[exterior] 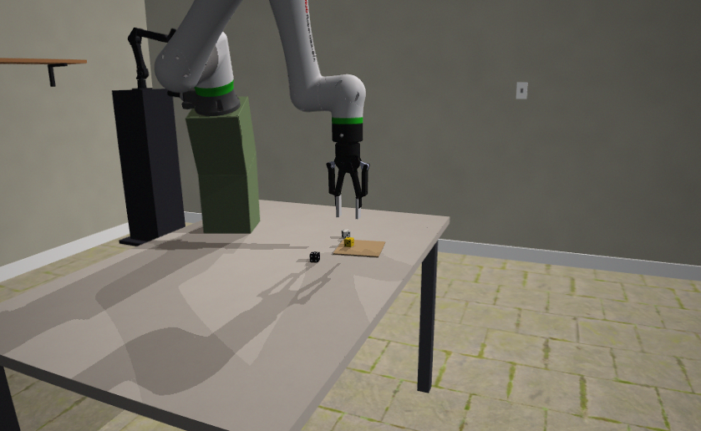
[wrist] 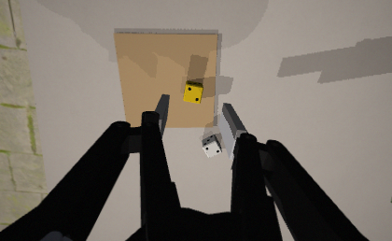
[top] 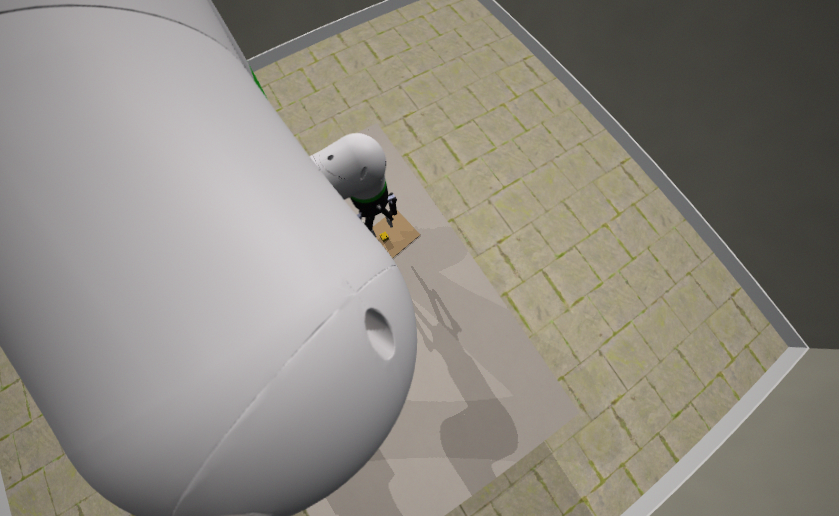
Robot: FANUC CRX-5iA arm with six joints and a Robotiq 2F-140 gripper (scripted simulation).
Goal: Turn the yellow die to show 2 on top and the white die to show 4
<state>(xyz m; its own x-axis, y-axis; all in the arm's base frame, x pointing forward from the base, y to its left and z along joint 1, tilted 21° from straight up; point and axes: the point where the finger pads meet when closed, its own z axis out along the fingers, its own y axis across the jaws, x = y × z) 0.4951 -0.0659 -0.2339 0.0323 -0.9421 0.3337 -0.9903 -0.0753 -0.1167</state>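
My gripper is now 120 mm above the white die, 90 mm to the right of it and 50 mm past it. The rest, counted from my hand: tan mat 130 mm below, 40 mm ahead; black die 150 mm to the right, 120 mm below, 40 mm behind; yellow die 110 mm below.
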